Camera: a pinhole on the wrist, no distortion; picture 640 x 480 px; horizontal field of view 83.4 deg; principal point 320.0 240.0 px. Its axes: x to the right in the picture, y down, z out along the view. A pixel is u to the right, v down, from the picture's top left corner.
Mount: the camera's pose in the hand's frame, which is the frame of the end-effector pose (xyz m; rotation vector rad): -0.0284 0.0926 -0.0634 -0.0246 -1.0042 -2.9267
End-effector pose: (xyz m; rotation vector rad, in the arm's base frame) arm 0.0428 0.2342 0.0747 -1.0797 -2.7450 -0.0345
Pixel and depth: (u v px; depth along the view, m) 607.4 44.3 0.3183
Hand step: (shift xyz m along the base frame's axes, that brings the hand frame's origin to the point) 0.4745 0.1165 -0.1617
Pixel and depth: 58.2 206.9 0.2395
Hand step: 0.0570 0.3010 -0.0906
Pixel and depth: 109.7 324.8 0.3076
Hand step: 0.0087 0.2941 -0.1968
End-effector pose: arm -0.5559 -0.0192 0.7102 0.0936 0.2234 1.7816
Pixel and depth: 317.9 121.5 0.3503
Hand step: -0.3486 -0.0994 0.2213
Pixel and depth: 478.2 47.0 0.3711
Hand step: -0.3857 -0.2823 0.2164
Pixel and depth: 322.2 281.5 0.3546
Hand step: -0.2152 -0.0610 0.2940
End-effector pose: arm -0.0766 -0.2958 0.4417 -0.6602 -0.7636 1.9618
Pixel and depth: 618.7 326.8 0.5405
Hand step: -0.2759 -0.6511 0.1510
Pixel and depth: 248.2 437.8 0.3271
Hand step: -0.3185 -0.0974 0.0828
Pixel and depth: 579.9 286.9 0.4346
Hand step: -0.2408 -0.5018 0.0443
